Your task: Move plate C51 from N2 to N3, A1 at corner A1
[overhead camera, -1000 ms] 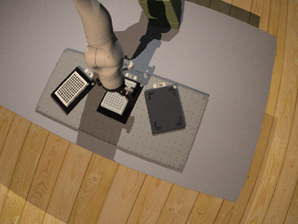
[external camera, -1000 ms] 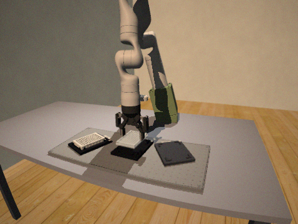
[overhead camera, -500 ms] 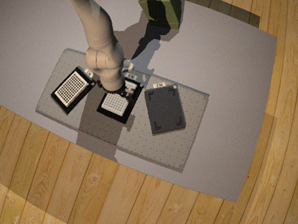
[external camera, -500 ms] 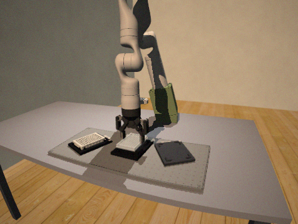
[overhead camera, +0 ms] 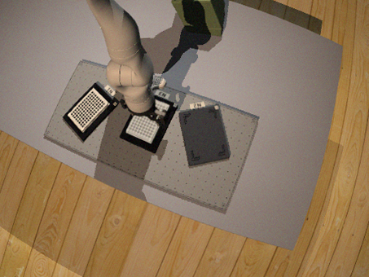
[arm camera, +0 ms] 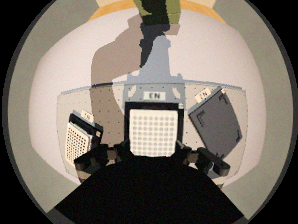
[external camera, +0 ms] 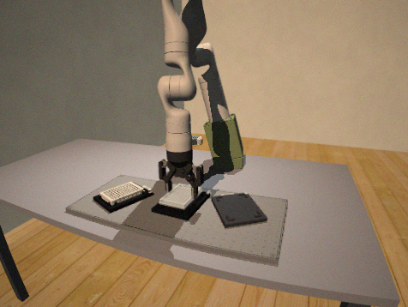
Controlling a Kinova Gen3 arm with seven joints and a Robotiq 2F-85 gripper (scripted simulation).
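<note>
Now: hand 1 cm above the plate. Round my hand: plate nest N2 (17 cm to the left, 3 cm below, 3 cm behind); landing nest N3 (3 cm below); A1 corner mark (8 cm behind, 5 cm to the left, 3 cm below).
</note>
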